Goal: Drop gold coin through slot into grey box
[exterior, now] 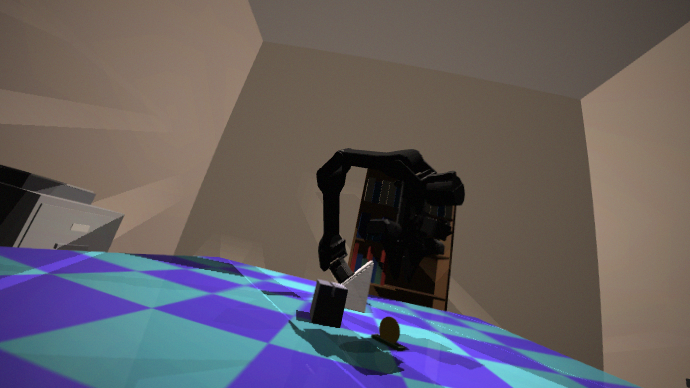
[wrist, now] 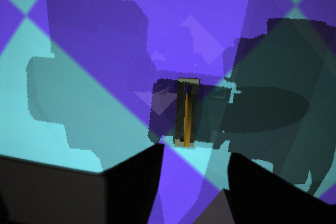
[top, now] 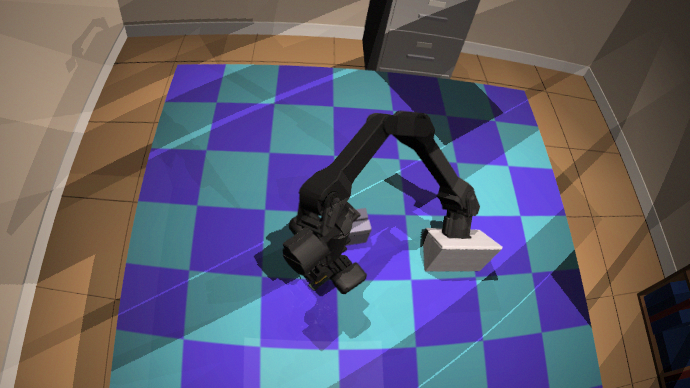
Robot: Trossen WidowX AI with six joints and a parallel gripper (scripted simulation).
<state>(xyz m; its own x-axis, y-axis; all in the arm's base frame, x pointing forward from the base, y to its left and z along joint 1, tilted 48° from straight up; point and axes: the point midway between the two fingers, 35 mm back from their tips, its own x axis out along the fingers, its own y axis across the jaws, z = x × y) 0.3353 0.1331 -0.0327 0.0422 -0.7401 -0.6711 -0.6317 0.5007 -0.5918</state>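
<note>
The gold coin is 10 mm behind my gripper tip, 10 mm to the right of it and 90 mm below it.
</note>
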